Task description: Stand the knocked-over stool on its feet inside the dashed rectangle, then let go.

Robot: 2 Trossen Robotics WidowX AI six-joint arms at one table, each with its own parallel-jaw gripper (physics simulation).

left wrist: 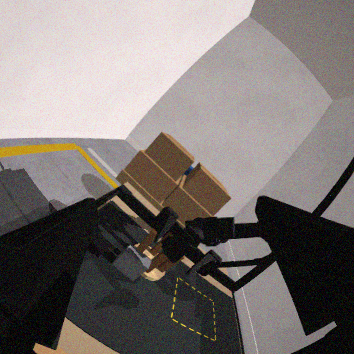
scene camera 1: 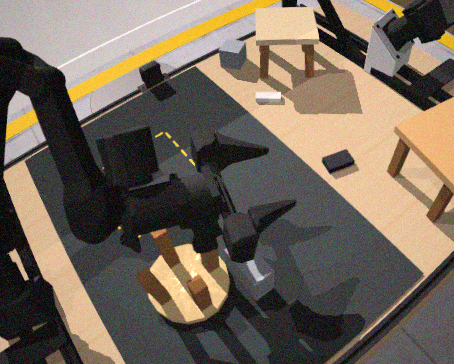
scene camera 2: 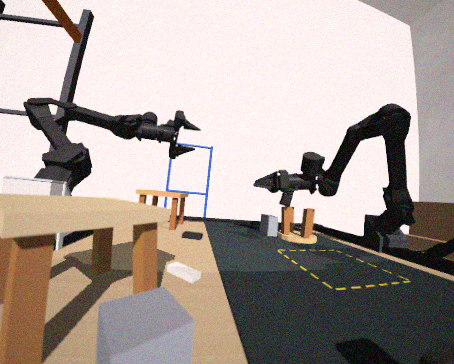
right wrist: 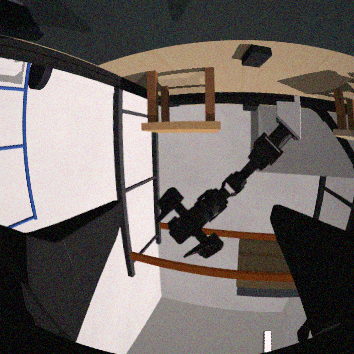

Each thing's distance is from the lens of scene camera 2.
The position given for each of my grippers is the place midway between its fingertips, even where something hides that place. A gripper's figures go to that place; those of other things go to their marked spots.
my left gripper point(scene camera 2: 197, 140): 70 cm
my right gripper point(scene camera 2: 253, 183): 61 cm
stool point(scene camera 2: 287, 232): 64 cm
